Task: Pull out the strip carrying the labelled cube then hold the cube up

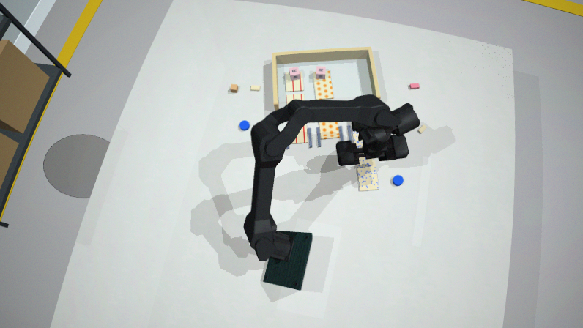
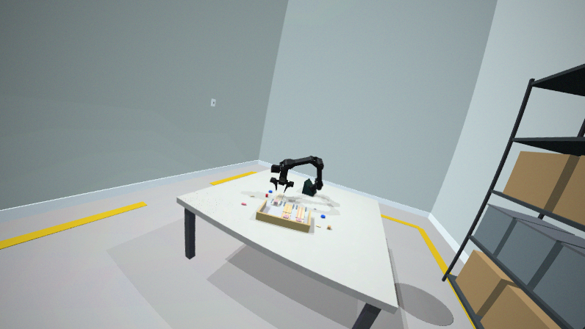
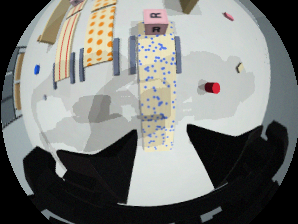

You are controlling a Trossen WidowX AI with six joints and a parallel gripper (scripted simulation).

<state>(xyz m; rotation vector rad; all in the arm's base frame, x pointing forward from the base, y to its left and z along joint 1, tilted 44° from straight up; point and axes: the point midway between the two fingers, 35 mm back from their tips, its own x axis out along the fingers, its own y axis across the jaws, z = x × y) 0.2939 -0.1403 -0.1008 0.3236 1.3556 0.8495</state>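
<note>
Right now my gripper tip is 8 cm short of the red peg, 7 cm to the left of it and 4 cm above it. Round my gripper tip: tan block: 17 cm ahead, 46 cm to the left, 4 cm below; pink block: 31 cm ahead, 11 cm to the right, 4 cm below.
</note>
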